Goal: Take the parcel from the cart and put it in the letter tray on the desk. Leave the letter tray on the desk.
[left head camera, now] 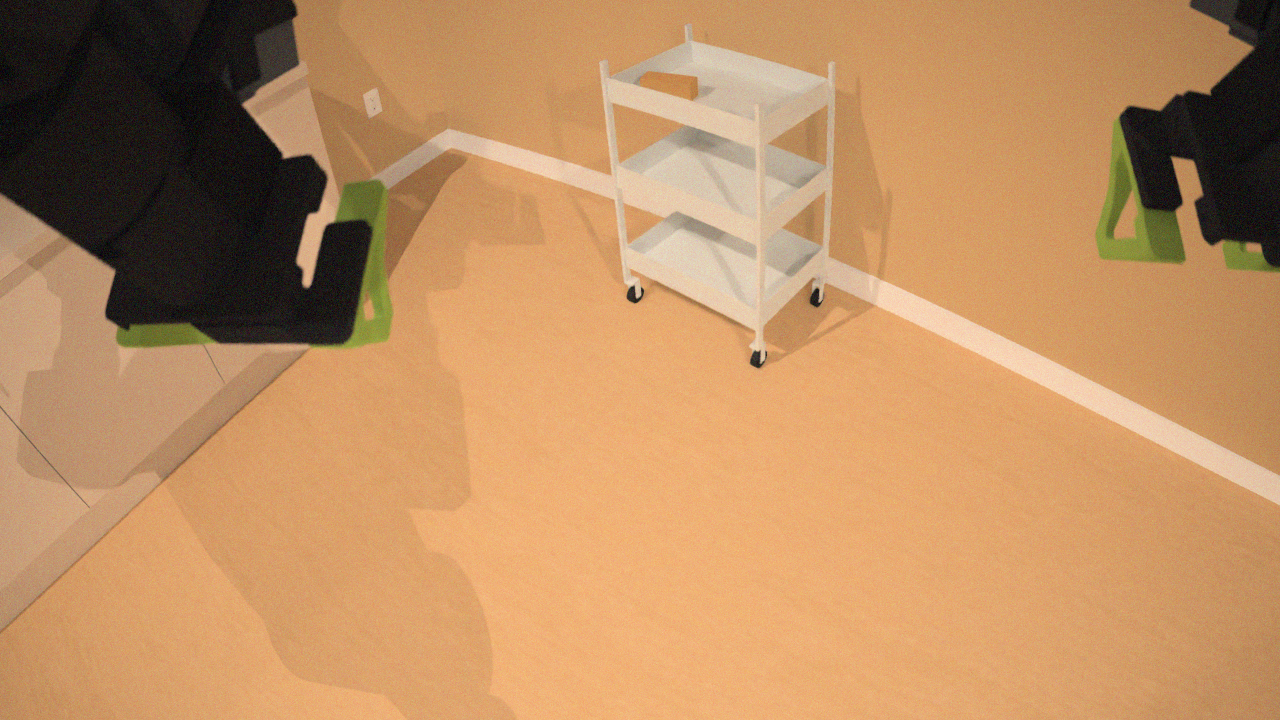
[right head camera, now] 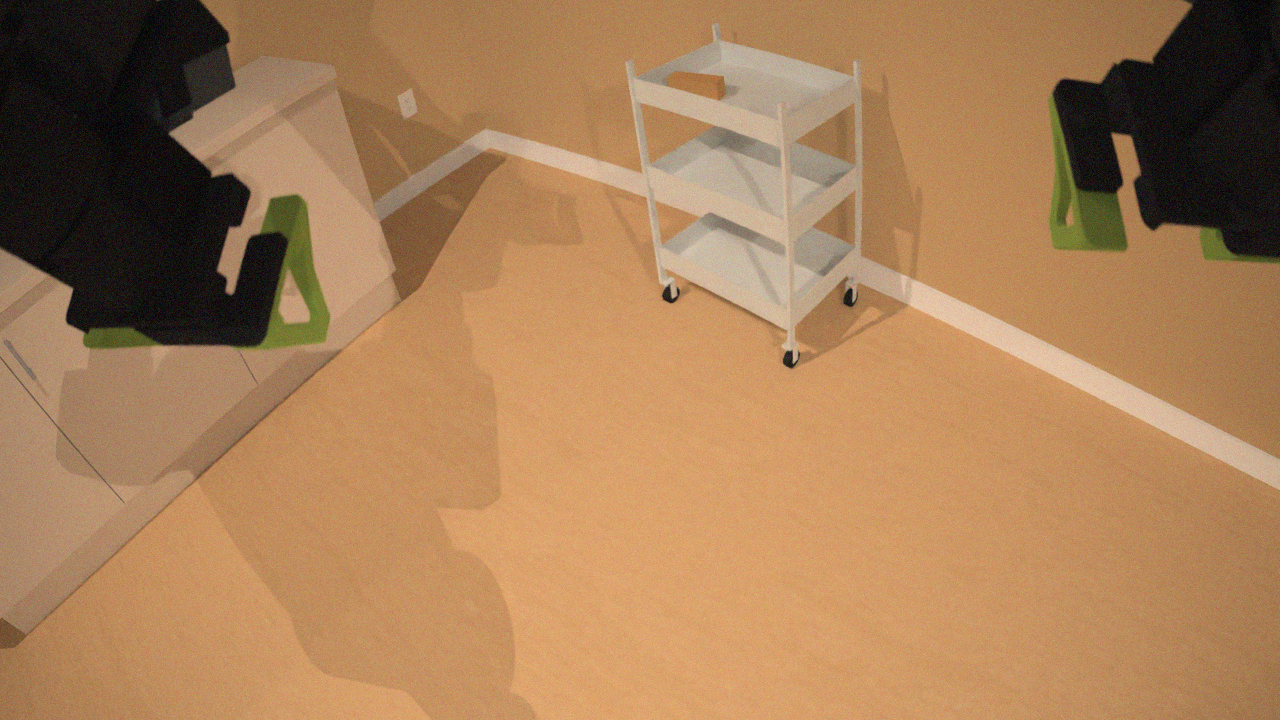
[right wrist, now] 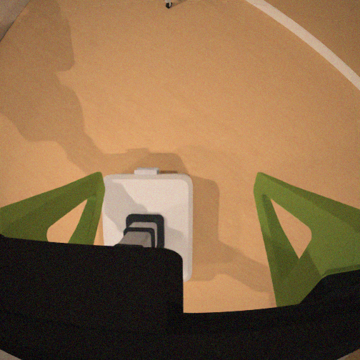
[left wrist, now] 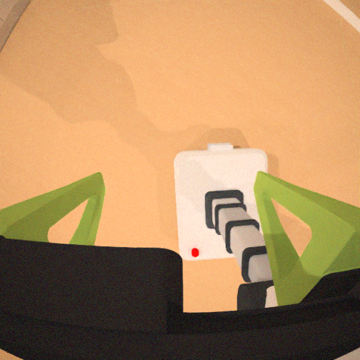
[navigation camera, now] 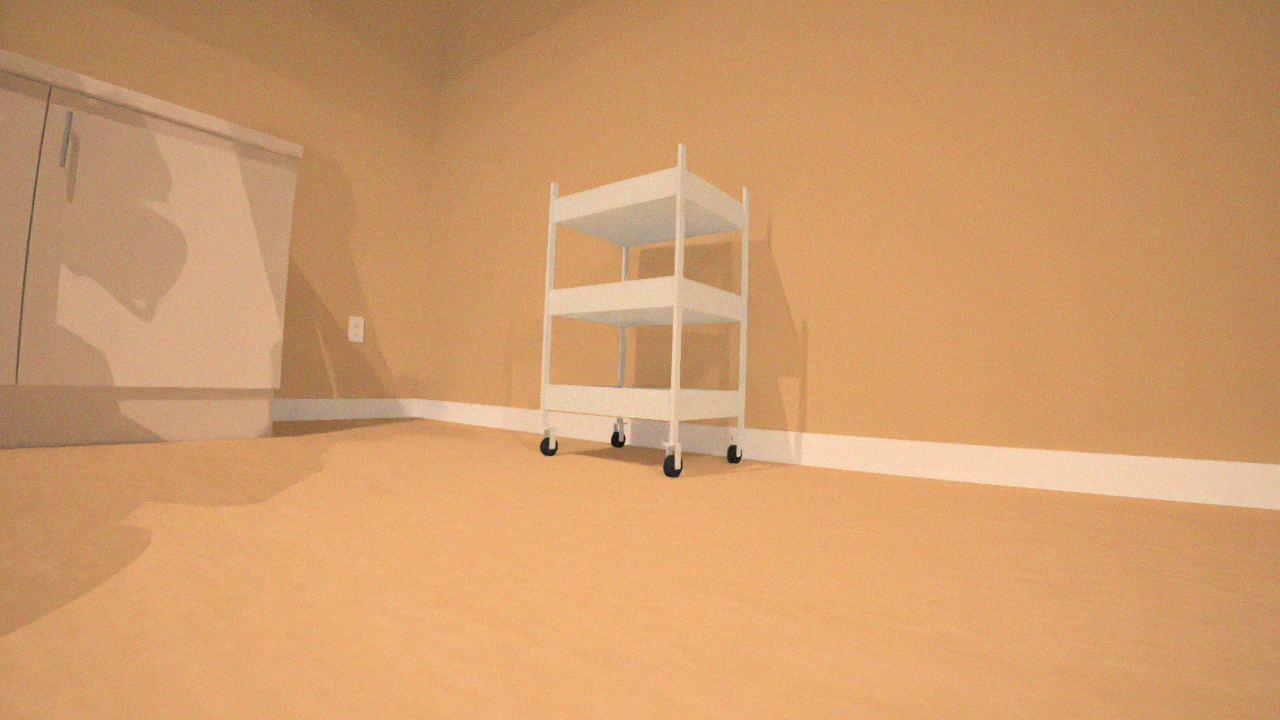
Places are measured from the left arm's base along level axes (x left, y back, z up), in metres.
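Where they show: left gripper, between the fingertips: (left head camera: 306, 327) (right head camera: 258, 330); right gripper, between the fingertips: (left head camera: 1165, 252) (right head camera: 1132, 241).
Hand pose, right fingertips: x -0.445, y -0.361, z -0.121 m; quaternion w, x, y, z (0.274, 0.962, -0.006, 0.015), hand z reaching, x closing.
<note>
After its pixels a point has its place.
The orange-brown parcel (left head camera: 671, 85) @(x -0.142, y -1.796, z -0.705 m) (right head camera: 698, 85) @(x -0.143, y -1.796, z -0.706 m) lies in the top shelf of the white three-shelf cart (left head camera: 689, 111) @(x -0.182, y -1.652, z -0.710 m) (right head camera: 716, 111) @(x -0.185, y -1.649, z -0.709 m) (navigation camera: 617, 297) @(x -0.184, y -1.649, z -0.983 m), near the shelf's left end in both head views. The cart stands on black casters close to the wall, some way off. My left gripper (left head camera: 259, 335) @(x -0.004, y -0.337, z -0.139 m) (right head camera: 205, 338) @(x -0.004, y -0.337, z -0.139 m) (left wrist: 179, 179) is open and empty, in the air at the left. My right gripper (left head camera: 1203, 255) @(x -0.445, y -0.361, z -0.121 m) (right head camera: 1163, 246) @(x -0.445, y -0.361, z -0.121 m) (right wrist: 178, 180) is open and empty, in the air at the right. Both are far from the parcel. The desk and the letter tray do not show.
A pale cabinet (left head camera: 107, 394) @(x 1.382, y -1.095, z -1.003 m) (right head camera: 331, 197) @(x 0.914, y -1.753, z -0.887 m) (navigation camera: 223, 268) @(x 0.944, y -1.710, z -0.918 m) with doors stands at the left. A white baseboard (left head camera: 1029, 353) @(x -1.126, y -1.477, z -1.322 m) (right head camera: 1056, 358) @(x -1.119, y -1.483, z -1.347 m) (navigation camera: 984, 461) @(x -1.075, y -1.513, z -1.357 m) runs along the wall behind the cart and to its right. My white base (left wrist: 190, 210) (right wrist: 175, 200) shows below in the wrist views.
</note>
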